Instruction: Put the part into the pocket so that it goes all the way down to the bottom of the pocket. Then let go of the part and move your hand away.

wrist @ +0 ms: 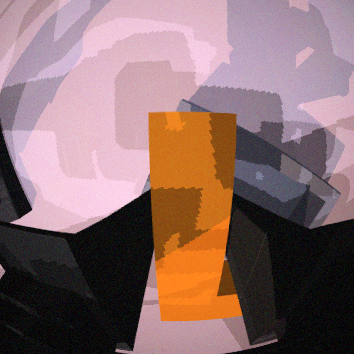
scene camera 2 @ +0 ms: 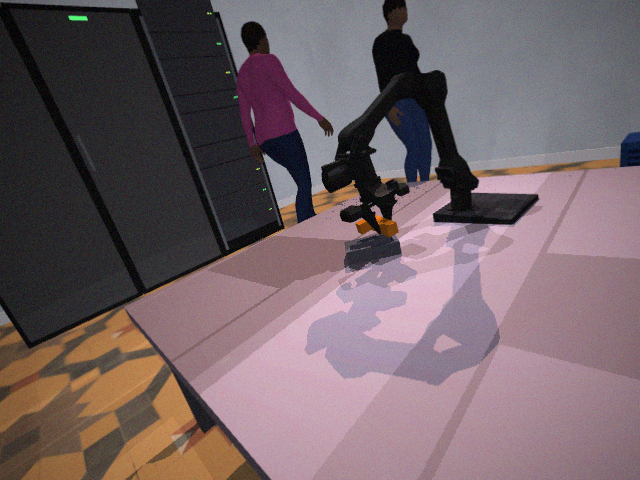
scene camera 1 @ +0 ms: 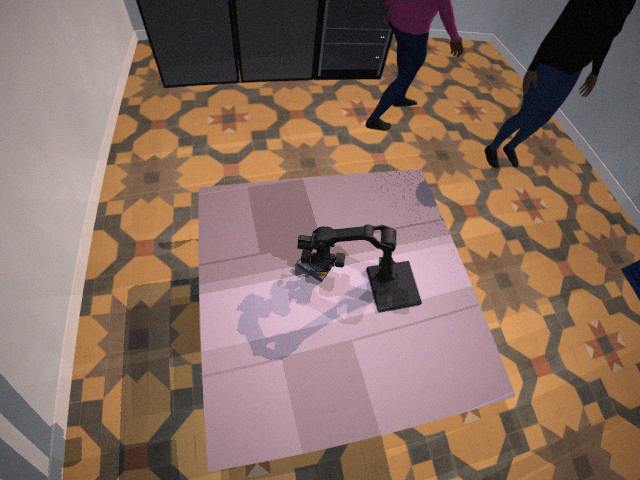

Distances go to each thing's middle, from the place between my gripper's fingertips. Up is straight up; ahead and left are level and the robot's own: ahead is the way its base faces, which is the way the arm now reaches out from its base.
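Labels:
The orange part [wrist: 191, 154] has my hand 20 mm below it, 20 mm to the left of it and 10 mm past it. As for the grey pocket block [wrist: 263, 174], I find it 30 mm ahead of my hand, 40 mm to the right of it and 40 mm below it.

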